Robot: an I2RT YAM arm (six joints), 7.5 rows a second.
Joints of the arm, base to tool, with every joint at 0 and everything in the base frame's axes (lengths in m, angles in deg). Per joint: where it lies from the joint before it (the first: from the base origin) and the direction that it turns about. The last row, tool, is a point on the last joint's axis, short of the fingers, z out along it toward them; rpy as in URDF.
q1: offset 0 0 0.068 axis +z
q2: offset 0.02 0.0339 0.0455 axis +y
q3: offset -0.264 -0.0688 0 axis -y
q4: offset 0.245 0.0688 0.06 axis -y
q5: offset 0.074 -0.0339 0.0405 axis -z
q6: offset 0.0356 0 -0.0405 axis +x
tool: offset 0 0 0 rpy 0 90 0
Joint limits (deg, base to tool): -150..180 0..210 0..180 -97..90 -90..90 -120..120
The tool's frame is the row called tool.
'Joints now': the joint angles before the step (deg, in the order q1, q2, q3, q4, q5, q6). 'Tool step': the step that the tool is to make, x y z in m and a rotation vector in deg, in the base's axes. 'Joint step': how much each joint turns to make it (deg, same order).
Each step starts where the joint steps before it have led.
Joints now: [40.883, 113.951, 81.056, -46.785, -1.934, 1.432]
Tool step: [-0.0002, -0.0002, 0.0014, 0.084, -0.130, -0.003]
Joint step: [-0.001, -0.213, 0.015, -0.075, 0.022, -0.002]
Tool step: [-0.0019, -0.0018, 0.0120, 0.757, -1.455, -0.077]
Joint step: [0.019, -1.928, -0.025, -0.307, 0.392, 0.020]
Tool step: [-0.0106, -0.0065, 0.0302, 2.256, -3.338, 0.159]
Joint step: [0.365, -5.709, -1.056, -0.652, 0.528, 0.080]
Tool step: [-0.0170, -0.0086, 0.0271, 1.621, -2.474, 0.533]
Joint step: [0.825, -6.056, -1.646, -1.483, 0.502, 0.147]
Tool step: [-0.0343, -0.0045, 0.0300, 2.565, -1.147, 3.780]
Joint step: [3.355, -7.586, -2.006, -2.979, -1.140, -0.032]
